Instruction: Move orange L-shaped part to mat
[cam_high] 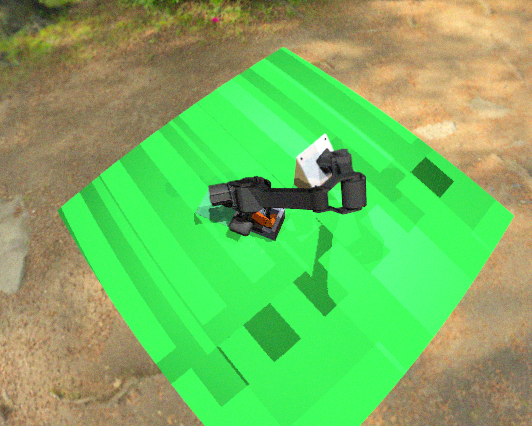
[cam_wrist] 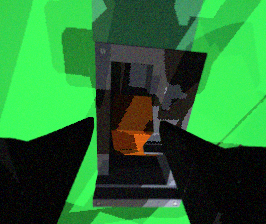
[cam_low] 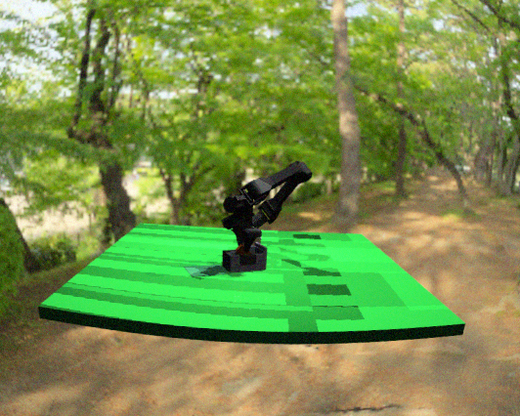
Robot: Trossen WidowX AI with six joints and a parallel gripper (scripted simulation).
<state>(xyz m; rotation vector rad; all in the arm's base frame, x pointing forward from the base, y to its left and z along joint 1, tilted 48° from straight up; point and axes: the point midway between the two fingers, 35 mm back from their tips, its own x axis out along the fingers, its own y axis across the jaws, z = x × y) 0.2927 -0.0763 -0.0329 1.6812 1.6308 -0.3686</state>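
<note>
Right now my gripper tip is 40 mm above the orange L-shaped part, 30 mm to the right of it and 30 mm past it. The rest, counted from my gripper tip: pale green mat 140 mm to the right, 90 mm below, 20 mm ahead.
</note>
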